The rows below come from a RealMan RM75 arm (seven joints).
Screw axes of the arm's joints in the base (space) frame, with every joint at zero. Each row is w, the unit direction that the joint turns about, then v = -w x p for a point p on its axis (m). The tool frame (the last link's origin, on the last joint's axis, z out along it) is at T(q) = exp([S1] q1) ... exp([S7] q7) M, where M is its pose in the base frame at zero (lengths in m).
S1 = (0, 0, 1, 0.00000, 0.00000, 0.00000)
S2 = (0, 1, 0, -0.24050, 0.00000, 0.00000)
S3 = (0, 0, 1, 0.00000, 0.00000, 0.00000)
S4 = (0, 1, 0, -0.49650, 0.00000, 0.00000)
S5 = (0, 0, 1, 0.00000, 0.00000, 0.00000)
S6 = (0, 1, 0, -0.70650, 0.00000, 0.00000)
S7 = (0, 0, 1, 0.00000, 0.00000, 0.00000)
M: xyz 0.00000 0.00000 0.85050 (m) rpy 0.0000 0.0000 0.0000 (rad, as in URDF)
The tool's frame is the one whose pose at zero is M.
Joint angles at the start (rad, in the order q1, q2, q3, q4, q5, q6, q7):
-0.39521, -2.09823, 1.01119, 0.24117, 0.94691, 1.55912, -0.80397
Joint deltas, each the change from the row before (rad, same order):
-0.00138, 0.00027, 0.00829, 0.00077, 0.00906, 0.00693, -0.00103
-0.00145, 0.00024, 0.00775, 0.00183, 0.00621, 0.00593, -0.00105
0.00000, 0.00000, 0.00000, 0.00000, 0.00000, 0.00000, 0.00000
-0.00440, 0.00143, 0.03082, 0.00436, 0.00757, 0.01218, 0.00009
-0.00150, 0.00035, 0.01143, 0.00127, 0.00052, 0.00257, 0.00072
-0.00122, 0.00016, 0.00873, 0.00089, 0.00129, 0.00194, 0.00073
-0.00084, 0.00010, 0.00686, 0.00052, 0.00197, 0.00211, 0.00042
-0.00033, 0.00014, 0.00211, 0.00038, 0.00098, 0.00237, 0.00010
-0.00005, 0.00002, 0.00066, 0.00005, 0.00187, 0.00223, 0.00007
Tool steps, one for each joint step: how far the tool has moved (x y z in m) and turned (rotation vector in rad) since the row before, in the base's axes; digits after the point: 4 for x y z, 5 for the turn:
0.0019, -0.0011, -0.0018, -0.01266, 0.00426, -0.01540
0.0019, -0.0007, -0.0013, -0.00966, 0.00326, -0.01398
0.0000, 0.0000, 0.0000, 0.00000, 0.00000, 0.00000
0.0049, -0.0017, -0.0037, -0.02581, 0.01135, -0.03668
0.0015, -0.0005, -0.0013, -0.00790, 0.00404, -0.01084
0.0012, -0.0004, -0.0012, -0.00667, 0.00357, -0.00868
0.0010, -0.0005, -0.0010, -0.00614, 0.00286, -0.00738
0.0005, -0.0003, -0.0002, -0.00191, 0.00034, -0.00412
0.0003, -0.0004, -0.0002, -0.00168, 0.00019, -0.00307

